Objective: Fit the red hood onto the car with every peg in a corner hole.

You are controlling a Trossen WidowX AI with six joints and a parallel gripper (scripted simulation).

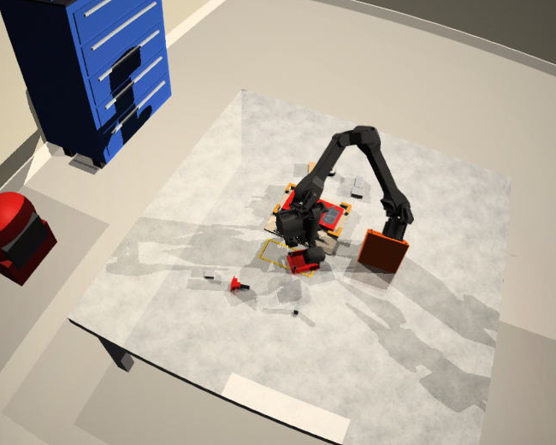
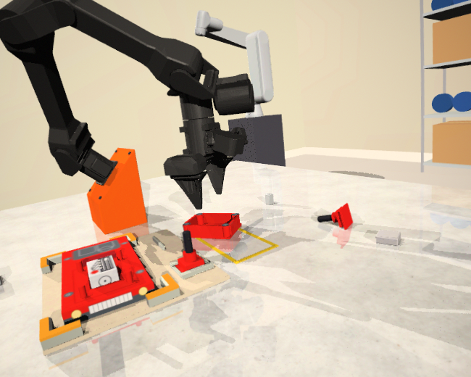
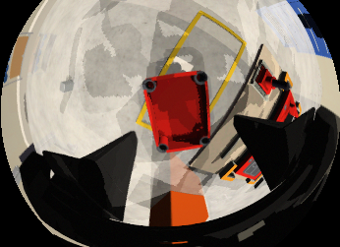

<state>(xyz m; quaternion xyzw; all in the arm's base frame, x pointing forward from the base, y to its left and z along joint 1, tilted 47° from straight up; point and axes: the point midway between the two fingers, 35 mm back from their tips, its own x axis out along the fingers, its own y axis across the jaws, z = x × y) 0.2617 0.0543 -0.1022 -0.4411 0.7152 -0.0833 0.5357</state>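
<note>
The hood lies 50 mm below my gripper tip. The rest, counted from my gripper tip: grey engine block 70 mm ahead, 220 mm to the right, 40 mm below.
</note>
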